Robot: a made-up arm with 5 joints. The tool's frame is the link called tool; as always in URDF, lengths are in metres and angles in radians.
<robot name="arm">
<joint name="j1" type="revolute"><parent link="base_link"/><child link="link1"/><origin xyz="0 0 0.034" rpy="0 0 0"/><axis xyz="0 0 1"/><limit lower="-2.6" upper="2.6"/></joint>
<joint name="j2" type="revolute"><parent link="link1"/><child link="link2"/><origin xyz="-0.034 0.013 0.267" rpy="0 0 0"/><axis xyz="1 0 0"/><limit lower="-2.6" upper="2.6"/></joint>
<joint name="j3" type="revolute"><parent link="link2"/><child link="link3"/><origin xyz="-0.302 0.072 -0.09" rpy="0 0 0"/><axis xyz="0 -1 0"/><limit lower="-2.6" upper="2.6"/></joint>
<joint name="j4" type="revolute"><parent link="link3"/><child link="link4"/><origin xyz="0.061 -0.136 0.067" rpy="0 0 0"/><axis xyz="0 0 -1"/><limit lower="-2.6" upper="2.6"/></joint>
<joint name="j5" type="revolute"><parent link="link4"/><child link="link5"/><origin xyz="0.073 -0.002 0.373" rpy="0 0 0"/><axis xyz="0 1 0"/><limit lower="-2.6" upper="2.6"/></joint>
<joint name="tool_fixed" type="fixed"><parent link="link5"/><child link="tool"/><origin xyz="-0.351 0.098 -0.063" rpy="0 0 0"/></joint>
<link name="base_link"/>
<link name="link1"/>
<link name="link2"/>
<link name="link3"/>
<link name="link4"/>
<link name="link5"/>
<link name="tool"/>
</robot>
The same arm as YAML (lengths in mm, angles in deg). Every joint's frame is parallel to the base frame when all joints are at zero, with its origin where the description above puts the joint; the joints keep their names.
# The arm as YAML. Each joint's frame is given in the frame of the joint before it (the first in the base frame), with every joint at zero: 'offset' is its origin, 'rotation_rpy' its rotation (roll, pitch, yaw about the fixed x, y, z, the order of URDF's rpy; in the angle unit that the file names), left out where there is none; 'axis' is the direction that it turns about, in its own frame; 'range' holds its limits. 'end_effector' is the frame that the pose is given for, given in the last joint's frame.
length_unit: mm
angle_unit: deg
chain:
  - id: j1
    offset: [0.0, 0.0, 34.0]
    axis: "+z"
    range: [-148.97, 148.97]
  - id: j2
    offset: [-34.0, 13.0, 267.0]
    axis: "+x"
    range: [-148.97, 148.97]
  - id: j3
    offset: [-302.0, 72.0, -90.0]
    axis: "-y"
    range: [-148.97, 148.97]
  - id: j4
    offset: [61.0, -136.0, 67.0]
    axis: "-z"
    range: [-148.97, 148.97]
  - id: j5
    offset: [73.0, -2.0, 373.0]
    axis: "+y"
    range: [-148.97, 148.97]
end_effector:
  offset: [-351.0, 98.0, -63.0]

